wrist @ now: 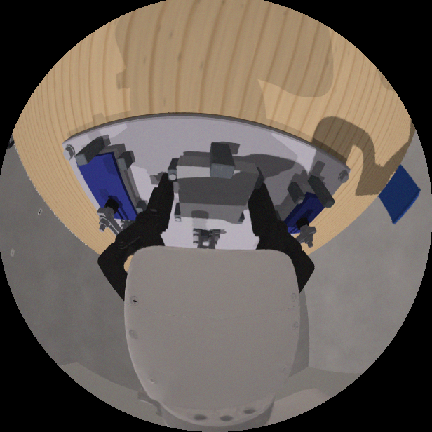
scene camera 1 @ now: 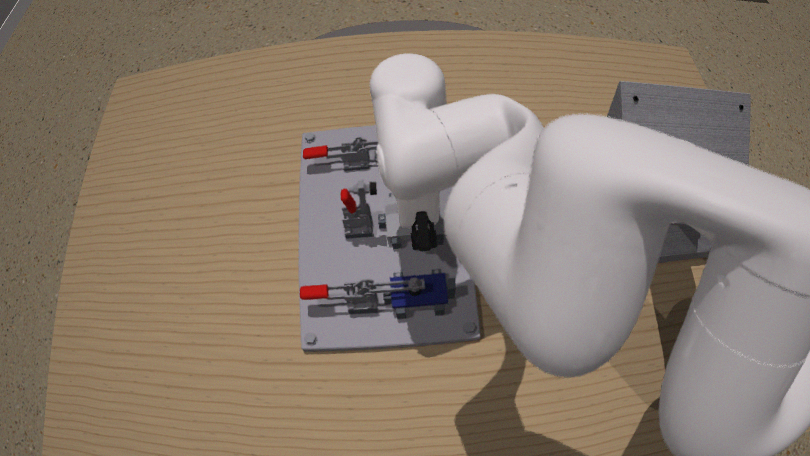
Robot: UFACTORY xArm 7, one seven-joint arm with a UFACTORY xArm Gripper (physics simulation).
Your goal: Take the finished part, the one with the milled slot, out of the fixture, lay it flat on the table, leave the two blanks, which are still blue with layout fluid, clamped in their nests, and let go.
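Frame: origin at the arm's base, x ahead, y down, z left, level; metres.
Seen in the pictures: gripper, fingertip midpoint: [scene camera 1: 421, 219].
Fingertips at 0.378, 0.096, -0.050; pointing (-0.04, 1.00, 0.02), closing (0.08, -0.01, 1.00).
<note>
Pixels of each thing's top centre, then the offset from my fingertips to it, as dx, dy, dz. "*": a spot on its surface instead. Level surfaces: height alone.
- blue blank at its top centre: [scene camera 1: 418, 289] +0.022, -0.020, +0.108
- middle toggle clamp at a spot on its surface: [scene camera 1: 357, 222] * +0.086, -0.023, +0.003
- grey base plate at its top centre: [scene camera 1: 381, 224] +0.056, +0.006, -0.005
- wooden table at its surface level: dy +0.021
The finished part [wrist: 215, 195] is a bare grey block in the middle nest; the arm hides it in scene camera 1. A post stands over its far edge and its slot cannot be made out clearly. The gripper [scene camera 1: 423, 248] [wrist: 215, 184] is open around it, black fingers down on either side; a thin gap shows at the left finger and the right one is very close to the block. One blue blank [scene camera 1: 433, 293] [wrist: 309, 204] is clamped in the outer nest. The other blue blank [wrist: 103, 175] is clamped on the opposite side, hidden by the arm in scene camera 1.
The middle toggle clamp [scene camera 1: 357, 222] stands open with its red handle raised. Clamps with flat red handles [scene camera 1: 315, 151] [scene camera 1: 314, 292] hold the outer nests. The grey base plate [scene camera 1: 323, 254] lies on the wooden table [scene camera 1: 187, 226]. A grey metal box [scene camera 1: 685, 124] stands at the right.
</note>
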